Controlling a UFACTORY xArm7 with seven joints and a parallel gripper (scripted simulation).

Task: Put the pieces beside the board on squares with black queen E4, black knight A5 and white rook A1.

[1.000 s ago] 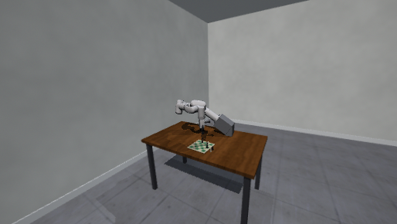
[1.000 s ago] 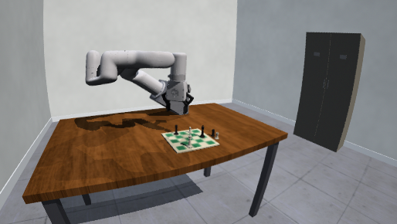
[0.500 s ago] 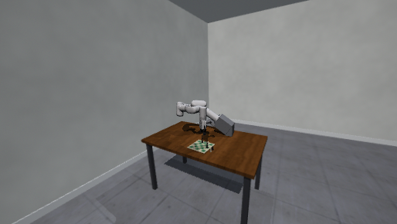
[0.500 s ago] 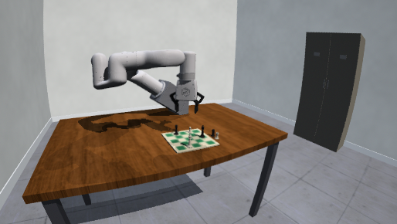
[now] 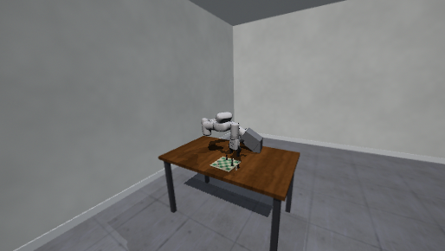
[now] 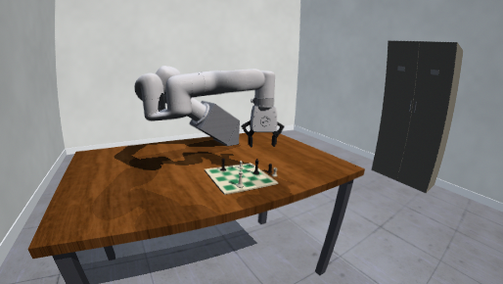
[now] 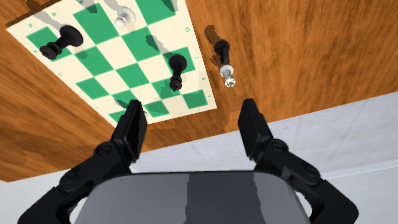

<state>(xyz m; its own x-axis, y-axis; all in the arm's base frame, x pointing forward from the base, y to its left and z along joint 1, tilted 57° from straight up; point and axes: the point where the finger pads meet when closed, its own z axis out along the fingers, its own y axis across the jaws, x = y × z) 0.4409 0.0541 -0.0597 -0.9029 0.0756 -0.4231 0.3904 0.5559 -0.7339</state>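
My hand is 10 mm short of the black knight, 40 mm to the right of it and 110 mm above it. Round my hand: white rook: 50 mm ahead, 40 mm to the left, 110 mm below; cream board: 100 mm to the right, 120 mm below; black queen: 20 mm to the right, 90 mm below.
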